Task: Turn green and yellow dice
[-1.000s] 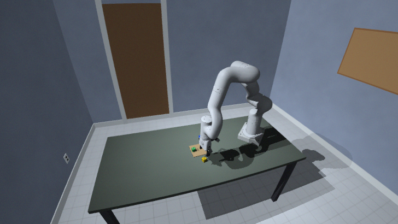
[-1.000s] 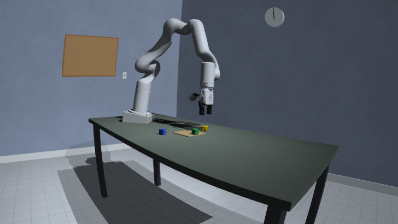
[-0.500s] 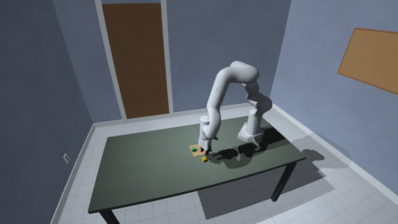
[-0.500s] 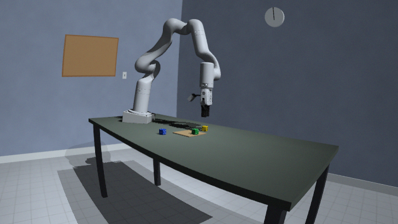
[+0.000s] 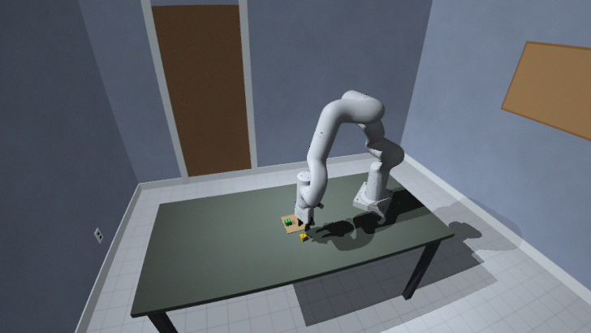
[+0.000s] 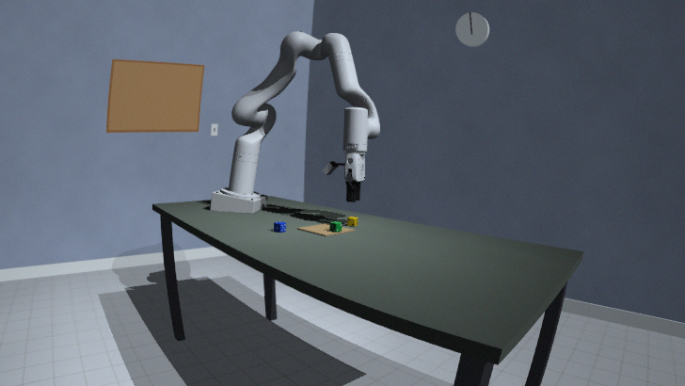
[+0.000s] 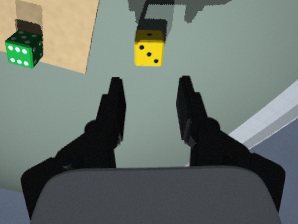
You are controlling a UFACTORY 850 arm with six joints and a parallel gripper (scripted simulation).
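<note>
Now: hand 9 cm above the yellow die. The rest, counted from my hand: green die (14 cm to the right, 9 cm below, 3 cm ahead); then tan mat (13 cm to the right, 11 cm below, 2 cm behind); then blue die (27 cm to the right, 11 cm behind, 9 cm below).
</note>
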